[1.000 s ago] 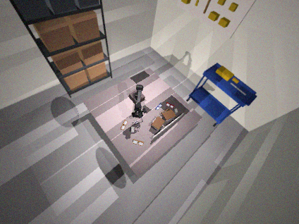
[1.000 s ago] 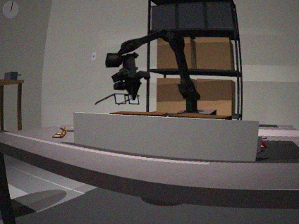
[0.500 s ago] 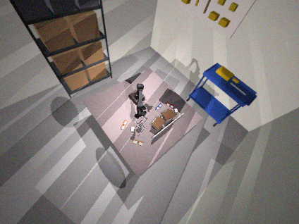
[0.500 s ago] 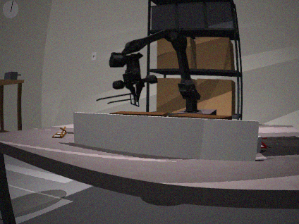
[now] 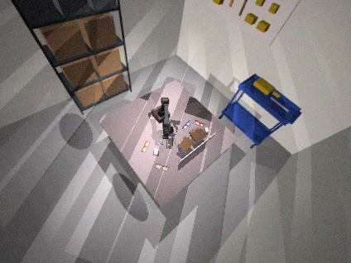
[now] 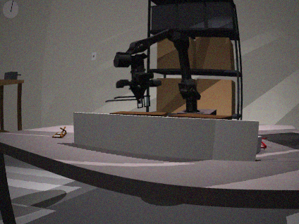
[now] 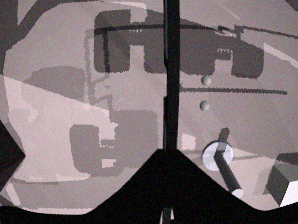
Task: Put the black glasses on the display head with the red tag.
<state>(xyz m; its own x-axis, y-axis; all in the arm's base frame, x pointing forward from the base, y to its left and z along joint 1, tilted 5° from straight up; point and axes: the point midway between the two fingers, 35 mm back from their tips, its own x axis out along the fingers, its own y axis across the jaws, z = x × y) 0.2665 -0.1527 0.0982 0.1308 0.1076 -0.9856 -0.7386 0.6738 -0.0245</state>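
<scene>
Now: gripper tip 110 mm above the peg, 90 mm to the left of it and 10 mm short of it. Also, from my gripper tip: white wall: 340 mm ahead, 210 mm to the left, 80 mm below.
</scene>
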